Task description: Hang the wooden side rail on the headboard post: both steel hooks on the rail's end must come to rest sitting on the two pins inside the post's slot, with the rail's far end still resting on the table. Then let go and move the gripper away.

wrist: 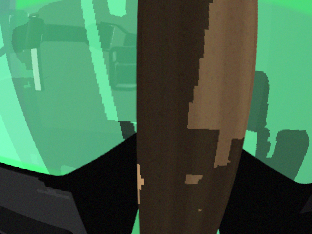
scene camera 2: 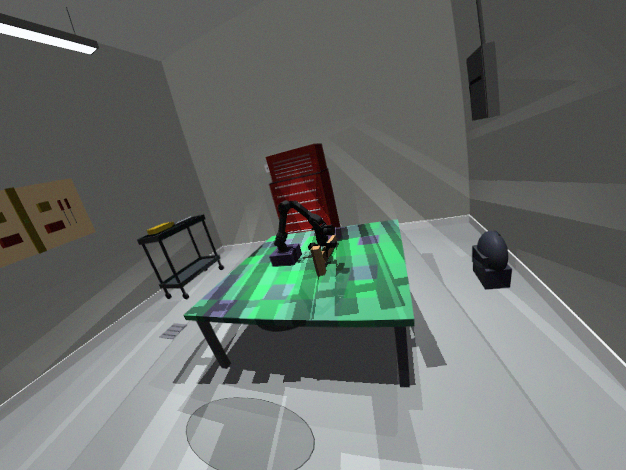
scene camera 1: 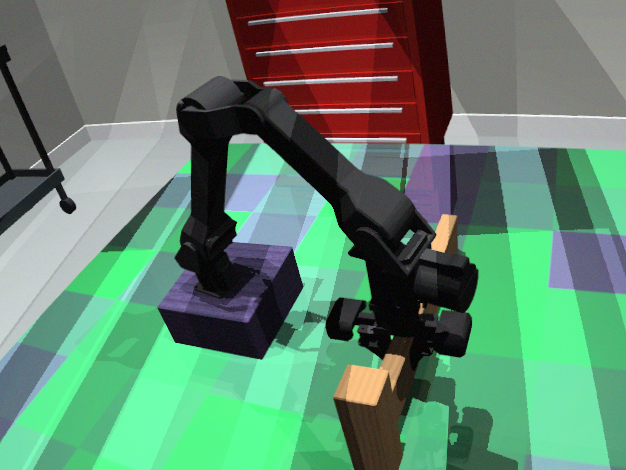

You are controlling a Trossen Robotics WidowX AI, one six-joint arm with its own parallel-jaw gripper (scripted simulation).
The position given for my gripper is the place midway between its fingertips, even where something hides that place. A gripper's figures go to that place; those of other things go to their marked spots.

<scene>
My gripper (wrist: 179,137): 10 cm from the lens. A wooden side rail (wrist: 194,73): 4 cm from the lens.
</scene>
